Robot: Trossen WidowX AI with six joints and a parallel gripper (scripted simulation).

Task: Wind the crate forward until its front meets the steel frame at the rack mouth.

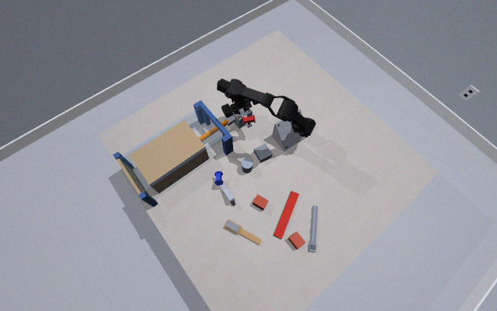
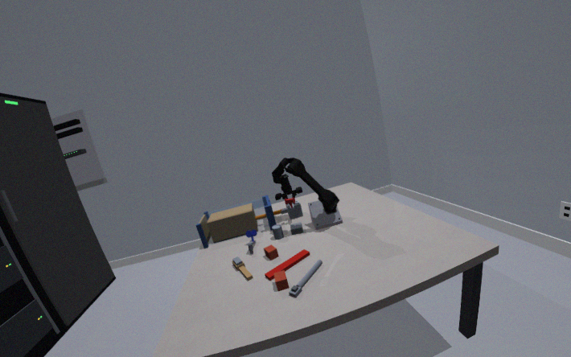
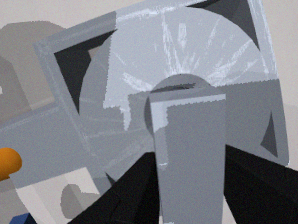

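My gripper tip is 80 mm to the right of the red knob, 40 mm below it and 20 mm short of it. The rest, counted from my gripper tip: blue frame (160 mm ahead, 20 mm above, 10 mm to the right); then grey winch (60 mm below, 30 mm to the right, 20 mm behind); then red-knobbed handle (40 mm to the left, 20 mm above, 10 mm ahead).
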